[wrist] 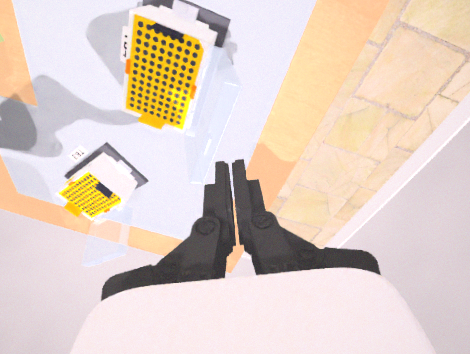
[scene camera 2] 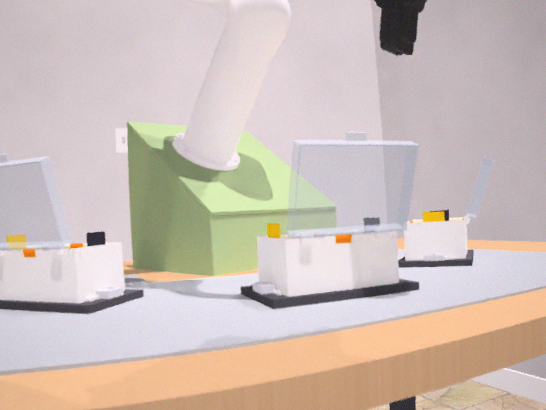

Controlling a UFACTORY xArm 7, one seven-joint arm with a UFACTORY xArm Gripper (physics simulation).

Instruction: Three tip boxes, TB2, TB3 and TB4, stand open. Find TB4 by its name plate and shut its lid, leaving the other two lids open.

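Places are measured from the arm's base along level axes (x right, y ahead, z up), in metres.
Pixels of known places: gripper, fingertip midpoint: (wrist: pixel 231 179) (scene camera 2: pixel 396 52); arm's base, link origin: (scene camera 2: pixel 205 153).
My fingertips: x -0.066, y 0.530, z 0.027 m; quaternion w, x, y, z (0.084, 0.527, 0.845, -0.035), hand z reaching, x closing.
Ahead of a thing's pixels: the offset from my fingertips to its top centre. "spot": to the spot under its first point. Level surfaces: height alone.
TB4 is the middle white tip box @(dx +0.038, dy -0.111, dz -0.159 m) (scene camera 2: pixel 340 267) (wrist: pixel 162 72) with yellow tips; its name plate @(spot: dx +0.038, dy -0.171, dz -0.223 m) (wrist: pixel 124 44) is partly hidden in the wrist view. Its clear lid @(dx +0.037, dy -0.032, dz -0.071 m) (scene camera 2: pixel 350 185) (wrist: pixel 215 115) stands open, upright. TB3 (scene camera 2: pixel 435 240) (wrist: pixel 92 192) is at the right in the scene view and lower left in the wrist view; its lid (scene camera 2: pixel 480 187) (wrist: pixel 105 247) is open. TB2 @(dx +0.304, dy -0.201, dz -0.159 m) (scene camera 2: pixel 40 275) is at the left in the scene view, its lid @(spot: dx +0.332, dy -0.112, dz -0.117 m) (scene camera 2: pixel 22 200) open. My gripper (scene camera 2: pixel 398 52) (wrist: pixel 231 179) is shut and empty, high above the table, on the lid side of TB4.
A green sloped pedestal (scene camera 2: pixel 170 220) carries the white arm (scene camera 2: pixel 230 85) behind the boxes. The boxes stand on a grey mat @(dz -0.225 m) (scene camera 2: pixel 175 330) (wrist: pixel 280 55) on a wooden table @(dz -0.228 m) (scene camera 2: pixel 300 370) (wrist: pixel 300 85). Stone floor (wrist: pixel 410 70) shows beyond the table edge.
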